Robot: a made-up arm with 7 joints. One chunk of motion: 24 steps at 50 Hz.
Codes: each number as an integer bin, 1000 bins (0 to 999) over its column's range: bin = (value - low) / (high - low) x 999, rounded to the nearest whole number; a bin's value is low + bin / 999 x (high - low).
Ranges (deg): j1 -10..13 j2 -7..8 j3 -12..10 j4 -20..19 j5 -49..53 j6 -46..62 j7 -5..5
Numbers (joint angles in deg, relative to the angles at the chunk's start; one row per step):
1: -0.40 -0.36 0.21 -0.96 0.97 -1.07 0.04
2: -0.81 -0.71 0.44 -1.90 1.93 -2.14 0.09
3: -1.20 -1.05 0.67 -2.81 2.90 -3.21 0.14
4: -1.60 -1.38 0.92 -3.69 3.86 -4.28 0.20
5: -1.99 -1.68 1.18 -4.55 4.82 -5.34 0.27
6: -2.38 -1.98 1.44 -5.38 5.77 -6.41 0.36
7: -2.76 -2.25 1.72 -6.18 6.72 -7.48 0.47
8: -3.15 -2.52 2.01 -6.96 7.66 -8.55 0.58
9: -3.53 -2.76 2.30 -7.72 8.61 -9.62 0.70
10: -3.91 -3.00 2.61 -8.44 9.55 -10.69 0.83
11: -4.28 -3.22 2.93 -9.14 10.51 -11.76 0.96
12: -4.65 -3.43 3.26 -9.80 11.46 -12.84 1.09
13: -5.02 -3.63 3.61 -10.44 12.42 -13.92 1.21
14: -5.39 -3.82 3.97 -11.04 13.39 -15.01 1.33
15: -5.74 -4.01 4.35 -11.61 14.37 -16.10 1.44
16: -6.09 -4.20 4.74 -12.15 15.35 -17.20 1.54
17: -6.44 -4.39 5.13 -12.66 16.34 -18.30 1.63
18: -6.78 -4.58 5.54 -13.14 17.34 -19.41 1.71
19: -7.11 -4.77 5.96 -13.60 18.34 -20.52 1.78
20: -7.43 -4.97 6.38 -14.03 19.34 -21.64 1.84
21: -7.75 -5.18 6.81 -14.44 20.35 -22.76 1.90
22: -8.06 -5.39 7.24 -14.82 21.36 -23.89 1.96
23: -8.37 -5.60 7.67 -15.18 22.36 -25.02 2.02
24: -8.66 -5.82 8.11 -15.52 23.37 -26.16 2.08
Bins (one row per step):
1: 417 442 554 488 489 416 503
2: 399 419 565 464 499 406 508
3: 382 396 575 440 508 396 513
4: 365 374 587 418 518 386 519
5: 348 354 598 396 527 376 526
6: 331 334 610 374 536 366 535
7: 314 316 623 354 546 356 546
8: 298 298 636 334 555 346 557
9: 281 282 649 315 564 337 569
10: 265 266 663 296 573 327 582
11: 248 252 678 278 583 317 595
12: 232 238 693 261 592 307 608
13: 216 224 709 245 602 297 620
14: 200 212 725 230 611 287 632
15: 185 199 742 215 621 277 643
16: 170 186 760 201 630 266 653
17: 155 174 778 188 640 256 662
18: 140 161 796 176 650 246 670
19: 126 149 816 164 660 236 677
20: 112 135 835 153 669 225 683
21: 98 121 854 142 679 215 689
22: 84 107 874 133 689 205 695
23: 71 93 893 123 699 194 701
24: 58 79 913 115 709 184 707

